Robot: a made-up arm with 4 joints.
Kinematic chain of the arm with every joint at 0, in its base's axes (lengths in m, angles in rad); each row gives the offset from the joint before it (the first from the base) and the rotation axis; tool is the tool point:
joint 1: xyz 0 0 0.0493 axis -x
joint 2: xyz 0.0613 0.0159 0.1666 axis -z
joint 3: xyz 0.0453 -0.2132 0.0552 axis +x
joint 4: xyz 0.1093 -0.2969 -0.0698 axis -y
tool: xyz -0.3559 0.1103 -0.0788
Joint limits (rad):
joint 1: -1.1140..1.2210
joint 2: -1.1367..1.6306
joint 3: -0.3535..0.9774
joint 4: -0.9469..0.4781
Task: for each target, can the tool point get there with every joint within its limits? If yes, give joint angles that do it. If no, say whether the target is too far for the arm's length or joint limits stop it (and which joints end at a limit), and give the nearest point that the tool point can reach.
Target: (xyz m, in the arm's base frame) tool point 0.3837 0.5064 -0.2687
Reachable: no: joint limits stop it (at a limit: joint 1, joint 2, joint 4) | nearest point 0.2460 0.0261 -0.1949 | short by 0.505 m
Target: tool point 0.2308 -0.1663 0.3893
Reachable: yes | joints 0.9180 -0.9285 0.2556 -0.1252
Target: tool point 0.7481 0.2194 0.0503
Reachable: no: joint limits stop it (at a limit: joint 1, joint 2, joint 4) | nearest point 0.4361 0.1005 0.3916 | short by 0.477 m
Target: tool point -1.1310 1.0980 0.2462
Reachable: no: too far | nearest point -0.3446 0.4038 0.1217 | short by 1.056 m
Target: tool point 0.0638 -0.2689 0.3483
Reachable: yes | joints 0.7022 -0.5275 0.2803 -0.0790
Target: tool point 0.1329 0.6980 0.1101
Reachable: no: joint limits stop it (at a limit: joint 2, joint 3, joint 4) | nearest point -0.2595 0.4722 0.0904 | short by 0.453 m
